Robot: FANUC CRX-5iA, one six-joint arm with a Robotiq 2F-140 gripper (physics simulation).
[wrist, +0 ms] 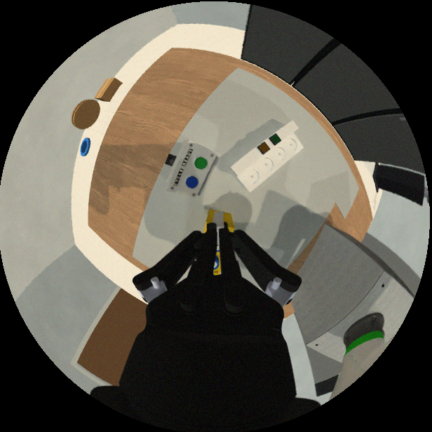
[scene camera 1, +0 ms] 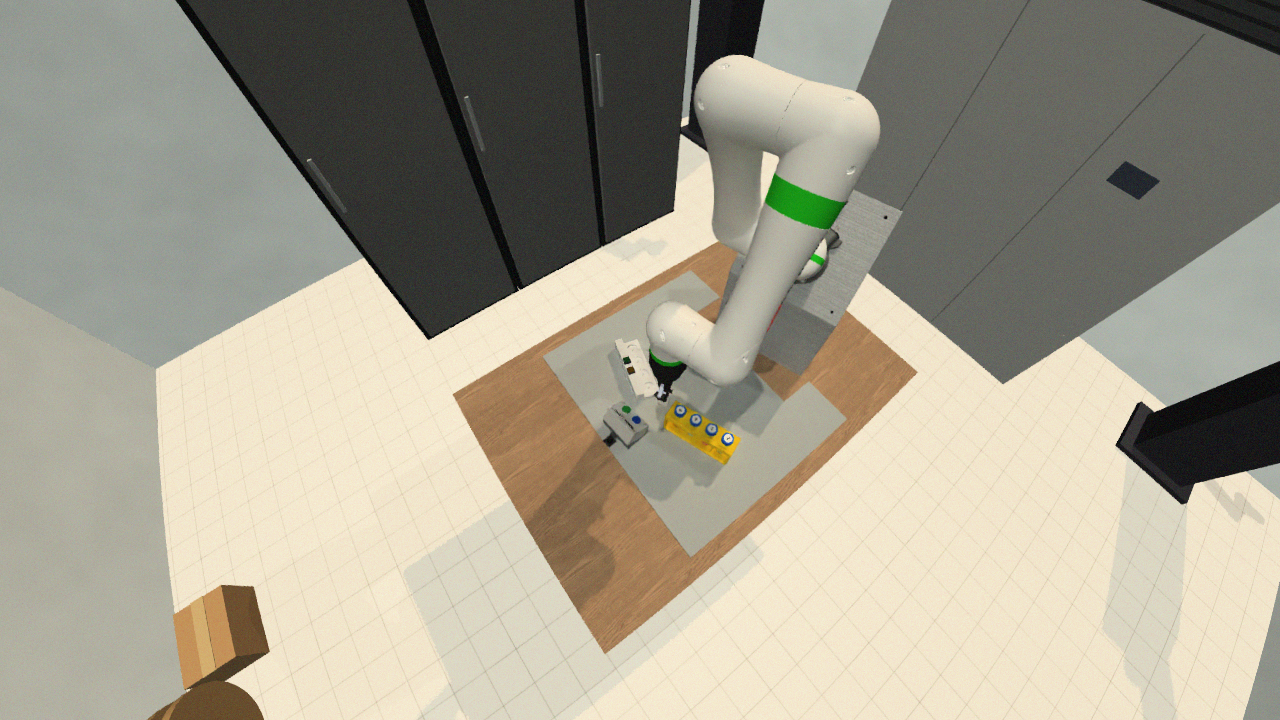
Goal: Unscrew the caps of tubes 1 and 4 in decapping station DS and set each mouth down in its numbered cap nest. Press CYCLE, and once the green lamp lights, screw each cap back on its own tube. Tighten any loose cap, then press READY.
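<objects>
On the white cap nest block [wrist: 253, 163] you've got the same spot as on the block [scene camera 1: 640, 382]. And for the grey mat [wrist: 282, 214], it's the same spot as the one on the mat [scene camera 1: 688, 372].
</objects>
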